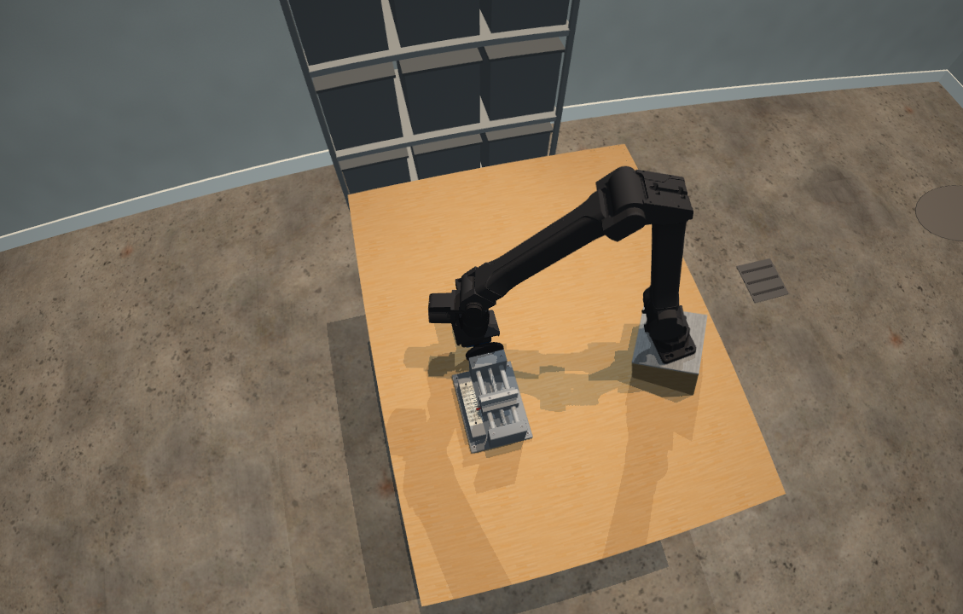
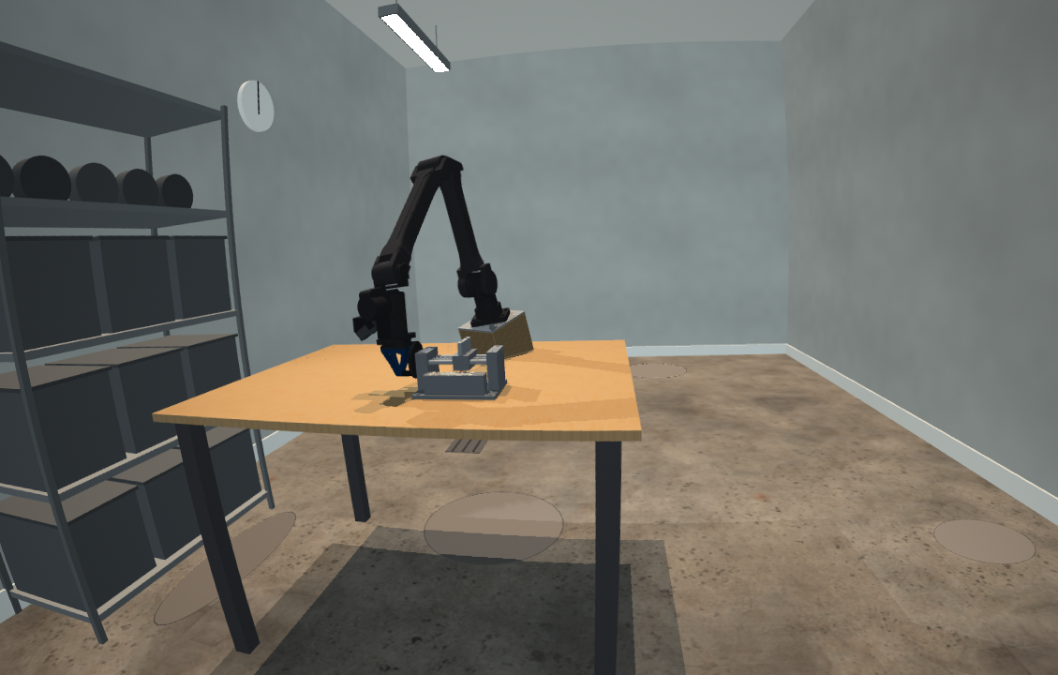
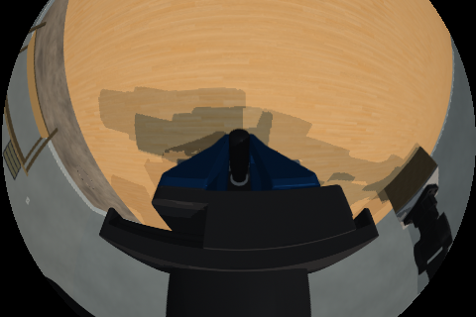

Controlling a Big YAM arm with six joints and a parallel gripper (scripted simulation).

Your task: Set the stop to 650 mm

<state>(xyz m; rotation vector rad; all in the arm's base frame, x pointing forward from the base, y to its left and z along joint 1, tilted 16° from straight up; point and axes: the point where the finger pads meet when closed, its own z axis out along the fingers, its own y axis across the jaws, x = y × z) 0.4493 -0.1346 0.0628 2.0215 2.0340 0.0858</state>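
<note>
The black handwheel is 3 cm to the left of my hand. Also, from my hand: grey stop fixture: 17 cm to the left, 4 cm above; then handwheel handle: 1 cm to the left.
</note>
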